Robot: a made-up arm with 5 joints.
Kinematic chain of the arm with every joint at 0, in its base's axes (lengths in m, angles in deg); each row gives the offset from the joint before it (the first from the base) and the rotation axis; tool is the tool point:
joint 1: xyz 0 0 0.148 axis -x
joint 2: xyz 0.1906 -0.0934 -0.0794 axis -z
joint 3: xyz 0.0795 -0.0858 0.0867 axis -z
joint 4: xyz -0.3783 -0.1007 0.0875 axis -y
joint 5: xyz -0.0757 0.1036 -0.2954 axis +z
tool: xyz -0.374 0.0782 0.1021
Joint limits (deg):
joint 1: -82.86..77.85
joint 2: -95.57..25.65
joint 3: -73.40..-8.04
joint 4: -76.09..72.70
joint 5: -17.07..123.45
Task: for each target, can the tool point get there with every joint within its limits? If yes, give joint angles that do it. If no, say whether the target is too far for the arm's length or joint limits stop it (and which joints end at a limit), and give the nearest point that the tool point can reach.
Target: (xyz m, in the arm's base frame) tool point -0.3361 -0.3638 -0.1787
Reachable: yes | joints -4.93 -16.90 -13.90 30.28 -5.55
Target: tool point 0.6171 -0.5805 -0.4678
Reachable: yes | joints -53.27 -28.32 -60.37 -37.04 73.02
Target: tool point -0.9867 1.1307 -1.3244
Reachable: no: too far | nearest point -0.2988 0.1859 -0.5680 | short by 1.392 m
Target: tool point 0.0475 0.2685 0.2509
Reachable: no: joint limits stop it (at a limit: joint 1, joint 2, joint 3, joint 4, joint 5) | nearest point -0.0191 0.3602 0.1724 | short by 0.138 m
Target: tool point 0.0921 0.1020 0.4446
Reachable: no: joint limits stop it (at a limit: joint 1, joint 3, joint 4, joint 5) | nearest point -0.0355 -0.0069 0.6531 | short by 0.268 m
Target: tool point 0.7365 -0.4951 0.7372
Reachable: yes | joints 55.04 -70.32 -45.32 -3.83 24.96
